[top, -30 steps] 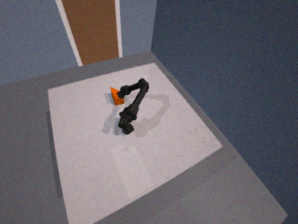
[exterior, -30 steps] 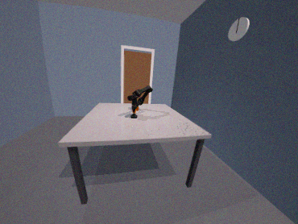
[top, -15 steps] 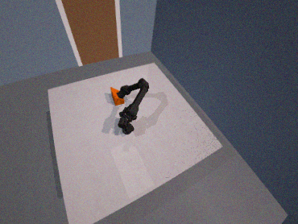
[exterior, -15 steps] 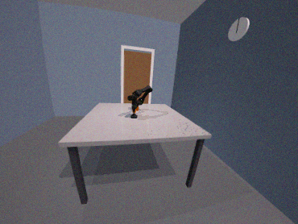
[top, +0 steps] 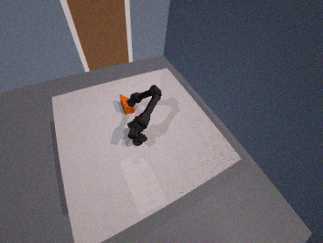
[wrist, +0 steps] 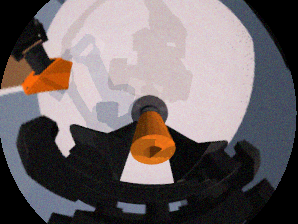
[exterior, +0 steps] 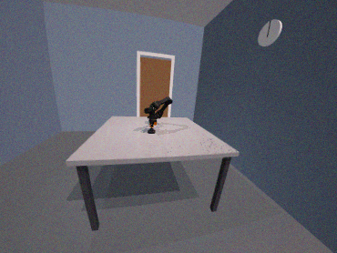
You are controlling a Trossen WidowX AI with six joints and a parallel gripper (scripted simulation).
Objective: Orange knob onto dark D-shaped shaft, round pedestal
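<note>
Right now my gripper tip is 2 cm below the orange knob. The rest, counted from my gripper tip: dark round pedestal: 4 cm below.
</note>
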